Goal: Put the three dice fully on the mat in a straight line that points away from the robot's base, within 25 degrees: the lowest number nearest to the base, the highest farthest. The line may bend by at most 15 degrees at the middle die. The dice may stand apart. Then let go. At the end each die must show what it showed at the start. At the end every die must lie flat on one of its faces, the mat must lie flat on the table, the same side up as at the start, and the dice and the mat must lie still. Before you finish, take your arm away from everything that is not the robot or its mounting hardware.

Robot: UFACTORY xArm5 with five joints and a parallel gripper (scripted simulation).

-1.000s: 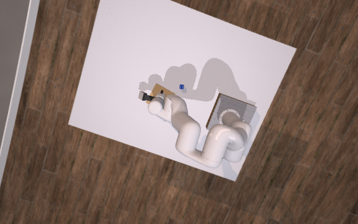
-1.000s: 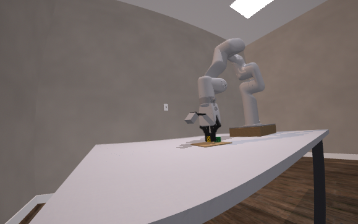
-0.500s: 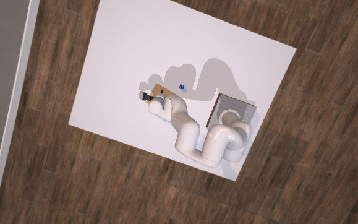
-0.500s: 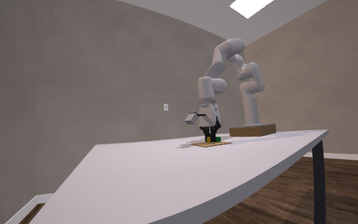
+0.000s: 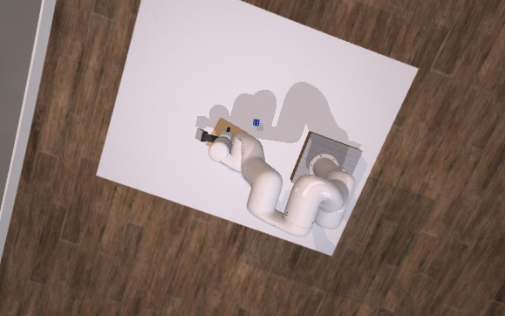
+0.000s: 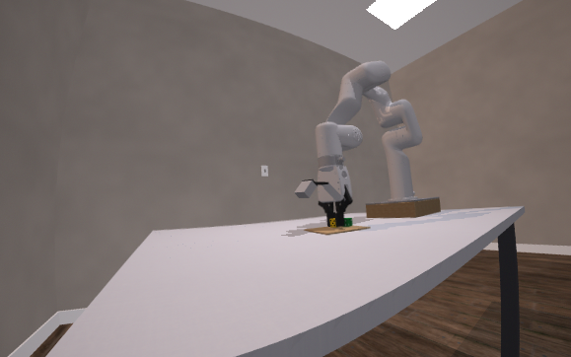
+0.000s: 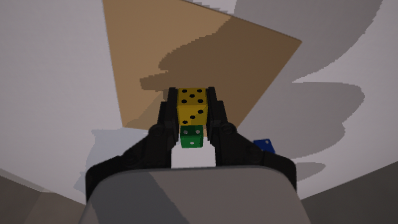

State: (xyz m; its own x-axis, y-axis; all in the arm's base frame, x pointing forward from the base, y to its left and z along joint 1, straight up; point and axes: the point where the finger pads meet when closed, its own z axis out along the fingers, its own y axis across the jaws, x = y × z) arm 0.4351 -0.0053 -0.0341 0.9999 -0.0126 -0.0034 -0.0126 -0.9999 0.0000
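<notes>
The yellow die is 10 mm below my hand. From my hand the other things lie so: tan mat (30 mm below); blue die (110 mm behind, 100 mm to the right, 20 mm below); green die (50 mm behind, 10 mm below).
</notes>
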